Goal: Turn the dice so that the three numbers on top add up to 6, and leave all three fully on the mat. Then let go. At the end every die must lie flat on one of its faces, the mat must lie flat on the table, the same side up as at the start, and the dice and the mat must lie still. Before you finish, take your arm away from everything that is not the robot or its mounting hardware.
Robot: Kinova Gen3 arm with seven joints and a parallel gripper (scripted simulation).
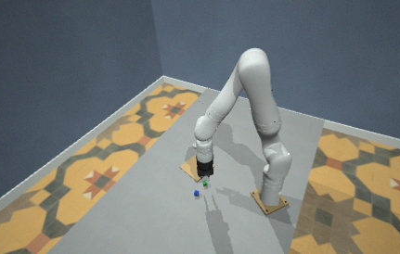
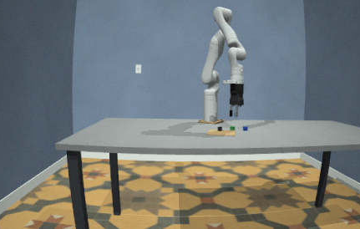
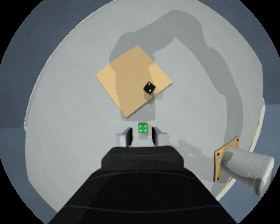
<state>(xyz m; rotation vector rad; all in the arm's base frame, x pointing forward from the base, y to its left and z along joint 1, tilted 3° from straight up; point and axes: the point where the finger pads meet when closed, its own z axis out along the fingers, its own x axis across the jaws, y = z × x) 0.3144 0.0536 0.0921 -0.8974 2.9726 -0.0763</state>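
The green die lies 80 mm below my hand. From my hand the other things lie so: black die 30 mm ahead, 90 mm to the right, 80 mm below; blue die 20 mm ahead, 70 mm to the left, 80 mm below; tan mat 90 mm ahead, 90 mm to the right, 90 mm below.
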